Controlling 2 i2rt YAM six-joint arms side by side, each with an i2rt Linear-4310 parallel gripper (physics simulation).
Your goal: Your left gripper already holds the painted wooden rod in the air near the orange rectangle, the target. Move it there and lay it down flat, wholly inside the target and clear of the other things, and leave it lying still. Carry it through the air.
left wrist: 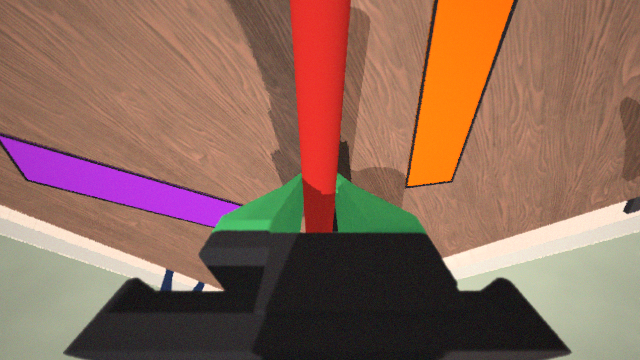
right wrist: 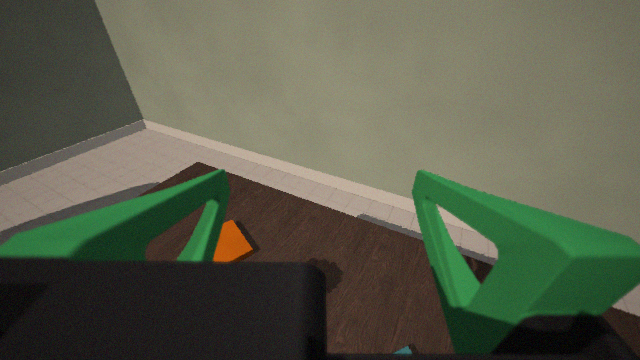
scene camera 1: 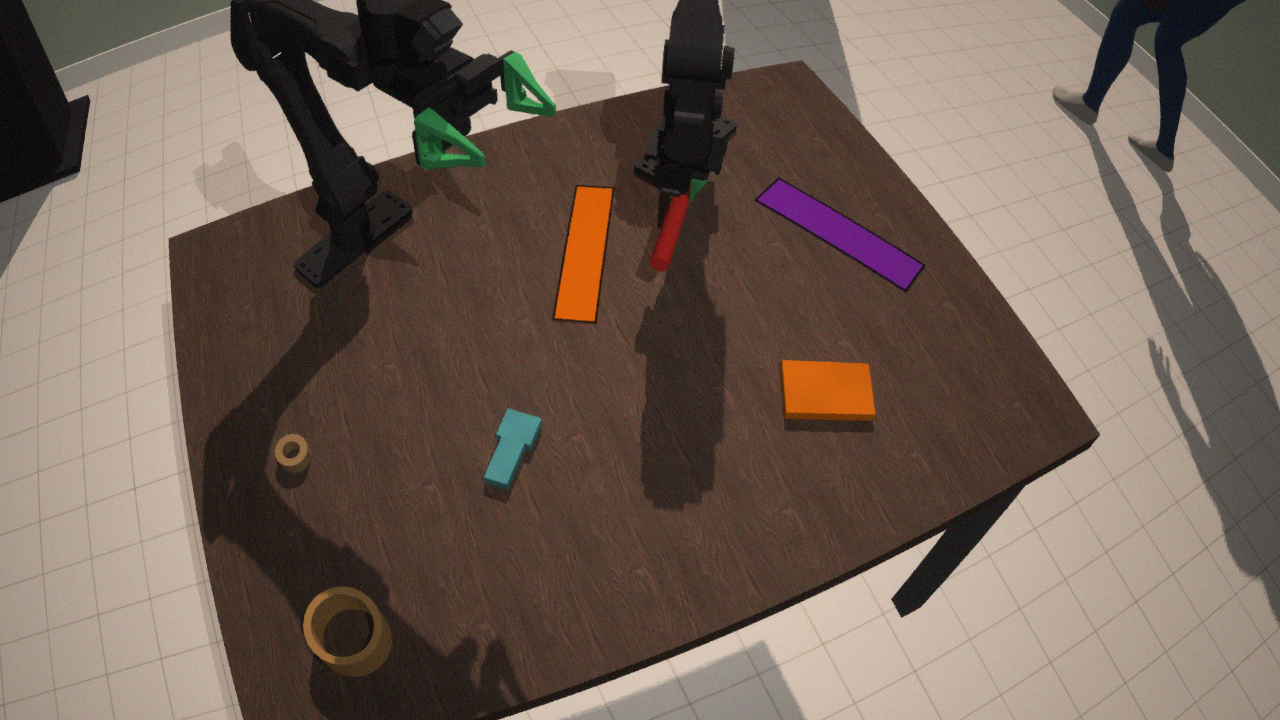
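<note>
I can see my left gripper in the pictures, and the left wrist view shows it as well. My right gripper is there too, visible also in the right wrist view. The pictures show me a red rod besides.
</note>
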